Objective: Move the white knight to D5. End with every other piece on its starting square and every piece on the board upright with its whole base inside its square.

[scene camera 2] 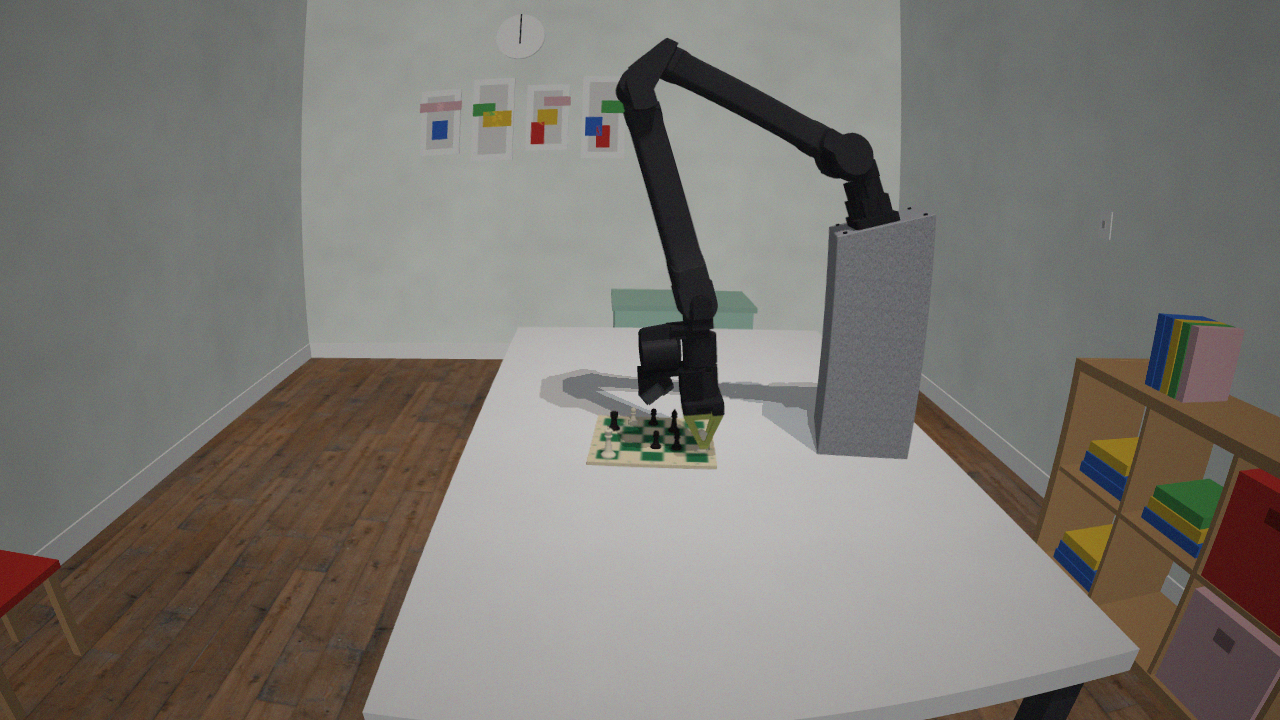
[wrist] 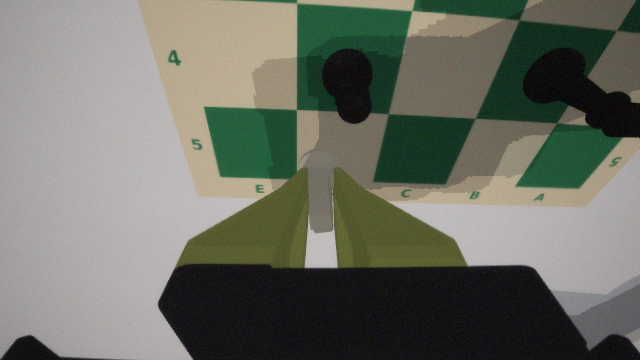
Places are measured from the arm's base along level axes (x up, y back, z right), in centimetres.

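Pixels of known places: gripper, fingertip midpoint: (scene camera 2: 703, 447) (wrist: 320, 179); arm's base, link origin: (scene camera 2: 873, 222).
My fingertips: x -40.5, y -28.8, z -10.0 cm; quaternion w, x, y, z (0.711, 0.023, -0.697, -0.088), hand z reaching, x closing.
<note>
Ahead of a thing's pixels: the offset from my fingertips to its top centre. "pt": to the spot under its first point. Level surfaces: height alone.
My gripper (scene camera 2: 701, 446) (wrist: 320, 179) points down at the D5 edge of the chessboard {dx -0.7, dy -9.2, dz +3.7 cm} (scene camera 2: 626, 463) (wrist: 162, 30). Its olive fingers are shut on the white knight {dx +3.3, dy -0.2, dz +0.0 cm} (wrist: 321, 205), with a finger on each side of it. The knight looks upright. Its round base shows over D5, close to the E5 side; whether it touches the board I cannot tell. In the scene view the fingers largely hide the knight. A black piece {dx +2.5, dy -4.7, dz +0.3 cm} (wrist: 347, 82) stands on D4, just beyond the fingertips. Another black piece {pt dx +0.1, dy -6.2, dz +7.6 cm} (wrist: 555, 75) stands on B4.
A white piece {dx +4.6, dy -15.9, dz -5.0 cm} (scene camera 2: 608, 445) stands at the board's front left, and another white piece {dx +2.5, dy -13.9, dz +10.7 cm} (scene camera 2: 632, 415) at the back. Black pieces {dx +2.6, dy -17.0, dz +7.1 cm} (scene camera 2: 614, 420) {dx +2.5, dy -10.1, dz +10.9 cm} (scene camera 2: 653, 417) {dx +2.5, dy -8.4, dz +0.1 cm} (scene camera 2: 655, 439) {pt dx +0.8, dy -4.8, dz -0.1 cm} (scene camera 2: 676, 441) stand around the board. The grey pedestal (scene camera 2: 872, 340) stands right of the board on the white table {dx -1.3 cm} (scene camera 2: 698, 573).
</note>
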